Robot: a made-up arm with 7 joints. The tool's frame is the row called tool.
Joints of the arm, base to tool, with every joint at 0 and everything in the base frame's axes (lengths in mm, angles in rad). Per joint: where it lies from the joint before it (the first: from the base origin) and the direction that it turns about. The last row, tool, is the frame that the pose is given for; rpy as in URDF.
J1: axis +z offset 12.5 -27.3 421
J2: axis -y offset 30 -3.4 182.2
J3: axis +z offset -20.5 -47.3 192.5
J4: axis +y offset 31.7 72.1 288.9
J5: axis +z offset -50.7 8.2 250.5
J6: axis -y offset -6 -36 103.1
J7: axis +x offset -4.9 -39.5 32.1
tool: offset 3 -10.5 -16.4 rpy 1.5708 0 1.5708
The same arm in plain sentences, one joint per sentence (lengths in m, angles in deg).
The arm has seven revolute joints in a row. What follows holds with every joint at zero, and every direction is one of the base frame's.
Joint 1 sits 0.0125 m along +x and 0.0273 m along -y and 0.421 m along +z from the base frame's origin and turns about +z.
Joint 2 sits 0.03 m along +x and 0.0034 m along -y and 0.1822 m along +z from joint 1 and turns about -y.
Joint 3 sits 0.0205 m along -x and 0.0473 m along -y and 0.1925 m along +z from joint 2 and turns about +z.
Joint 4 sits 0.0317 m along +x and 0.0721 m along +y and 0.2889 m along +z from joint 3 and turns about +y.
Joint 5 sits 0.0507 m along -x and 0.0082 m along +y and 0.2505 m along +z from joint 4 and turns about +z.
Joint 6 sits 0.006 m along -x and 0.036 m along -y and 0.1031 m along +z from joint 5 and turns about -y.
Joint 7 sits 0.0049 m along -x and 0.0395 m along -y and 0.0321 m along +z from joint 6 and turns about +x.
The tool frame, which is the frame that the pose is given for, sits 0.003 m along +x and 0.0105 m along -y and 0.0164 m along -z from joint 7; its axes are the base frame's turned by roll 90, pitch 0 and yaw 90 deg (as in URDF: about the fixed x, then y, then z).

